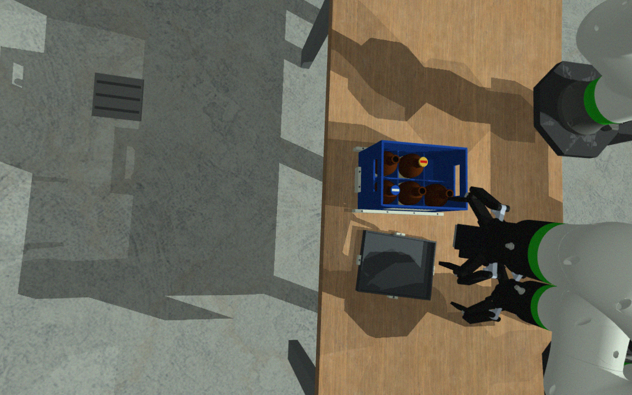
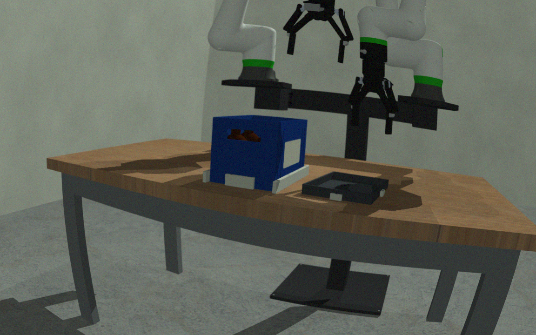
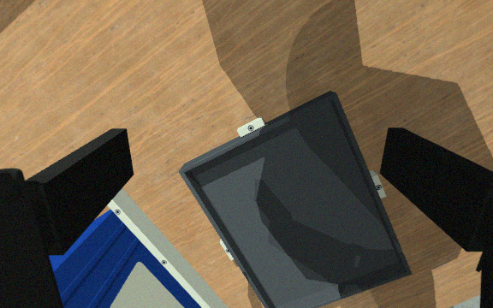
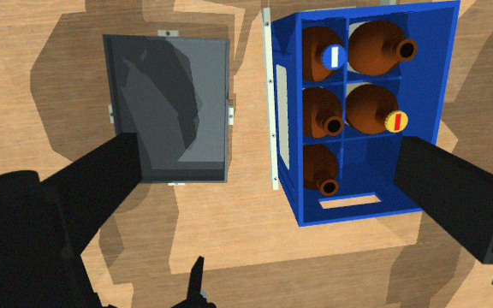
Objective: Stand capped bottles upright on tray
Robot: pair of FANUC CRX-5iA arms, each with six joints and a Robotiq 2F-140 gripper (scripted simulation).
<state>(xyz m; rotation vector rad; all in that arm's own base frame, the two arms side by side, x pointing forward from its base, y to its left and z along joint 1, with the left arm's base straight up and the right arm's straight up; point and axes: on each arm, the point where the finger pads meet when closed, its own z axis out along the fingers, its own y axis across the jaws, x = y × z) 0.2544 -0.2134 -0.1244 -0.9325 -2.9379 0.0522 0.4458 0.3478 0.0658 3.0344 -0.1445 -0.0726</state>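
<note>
Now: right hand 6 cm past the yellow-capped bottle, 20 cm to the left of it and 28 cm above it. The rest, counted from my right hand: blue crate (6 cm behind, 16 cm to the right, 28 cm below); blue-capped bottle (3 cm ahead, 11 cm to the right, 28 cm below); brown bottle (3 cm ahead, 20 cm to the right, 28 cm below).
</note>
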